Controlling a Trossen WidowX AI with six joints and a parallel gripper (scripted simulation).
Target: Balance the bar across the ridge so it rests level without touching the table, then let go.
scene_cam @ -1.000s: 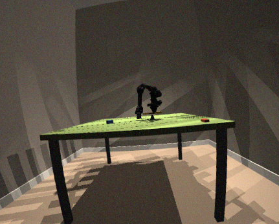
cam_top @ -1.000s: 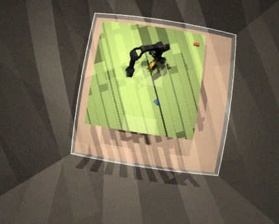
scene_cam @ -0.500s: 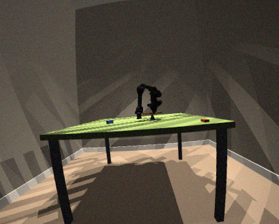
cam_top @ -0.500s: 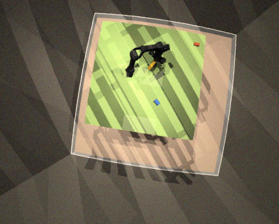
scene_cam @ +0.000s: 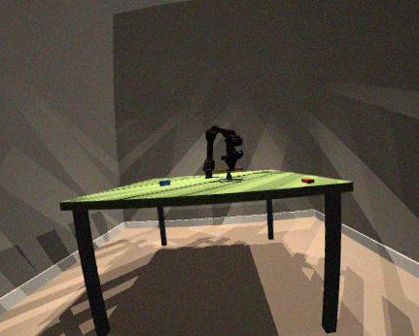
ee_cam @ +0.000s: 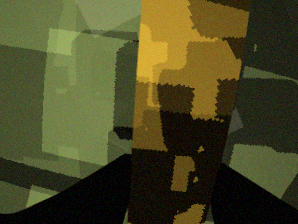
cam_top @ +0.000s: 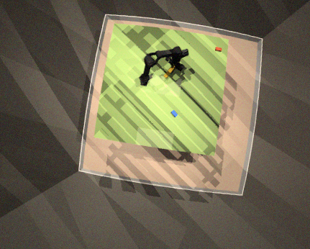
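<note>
Right now the orange-yellow bar is 3 cm to the right of my gripper tip and 2 cm behind it. From my gripper tip the other things lie so: blue block (46 cm to the right, 8 cm ahead, 5 cm below); then red block (46 cm ahead, 32 cm to the left, 6 cm below).
</note>
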